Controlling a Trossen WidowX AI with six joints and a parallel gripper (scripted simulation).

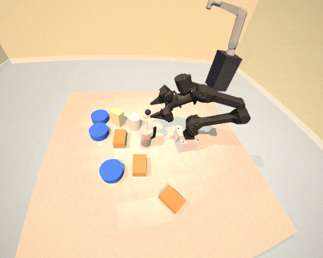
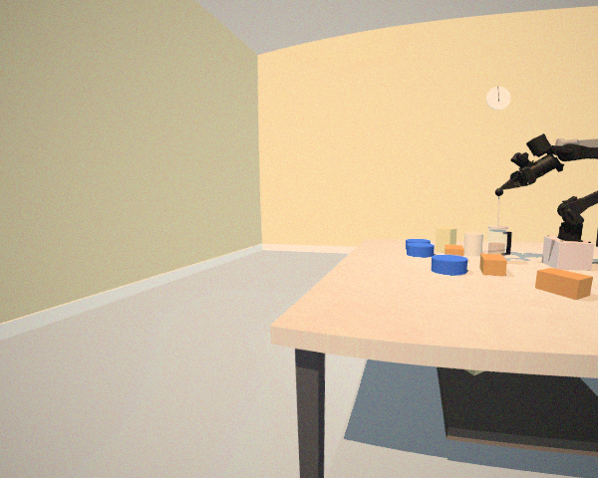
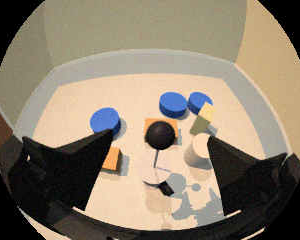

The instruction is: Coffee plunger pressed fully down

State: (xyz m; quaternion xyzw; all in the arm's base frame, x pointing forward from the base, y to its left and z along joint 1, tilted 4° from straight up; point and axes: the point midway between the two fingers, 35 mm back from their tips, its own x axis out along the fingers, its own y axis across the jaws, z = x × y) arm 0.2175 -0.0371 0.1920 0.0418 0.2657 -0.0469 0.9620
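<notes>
The glass coffee press lies 15 cm below my gripper tip and 1 cm to the right of it. From my gripper tip the other things lie so: white cylinder (23 cm below, 15 cm to the right, 7 cm ahead).
</notes>
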